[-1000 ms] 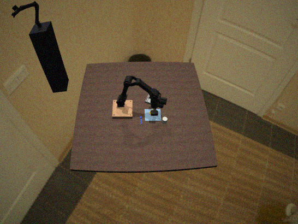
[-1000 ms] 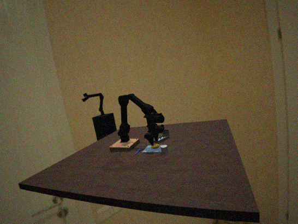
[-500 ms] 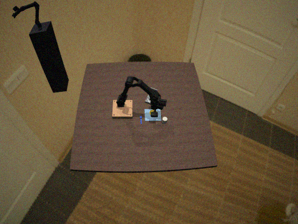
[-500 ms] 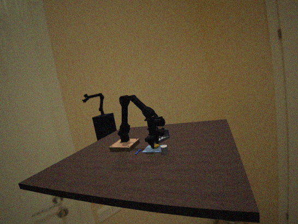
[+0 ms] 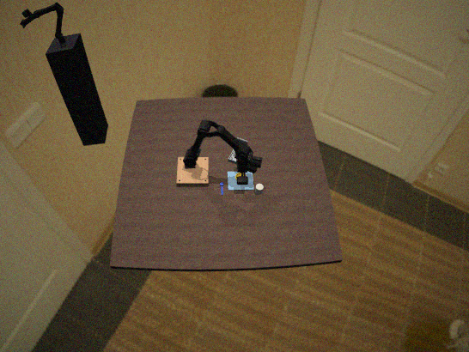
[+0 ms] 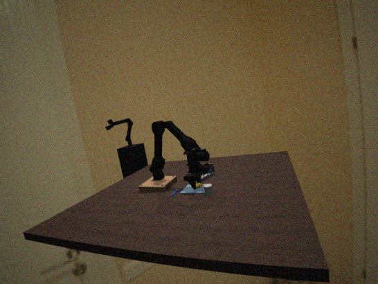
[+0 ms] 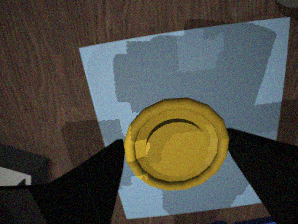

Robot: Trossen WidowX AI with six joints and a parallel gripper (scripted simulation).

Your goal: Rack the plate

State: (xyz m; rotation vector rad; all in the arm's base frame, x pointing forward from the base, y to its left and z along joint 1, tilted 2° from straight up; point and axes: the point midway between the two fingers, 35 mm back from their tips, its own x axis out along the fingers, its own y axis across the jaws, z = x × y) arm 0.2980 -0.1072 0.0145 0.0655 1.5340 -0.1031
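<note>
The light blue mat lies 10 mm behind my gripper tip, 10 mm to the right of it and 10 mm below it. Also, from my gripper tip: white cup 90 mm ahead, 100 mm to the right, 20 mm above; then grey dish rack 180 mm to the left, 10 mm above; then yellow plate 10 mm above.
</note>
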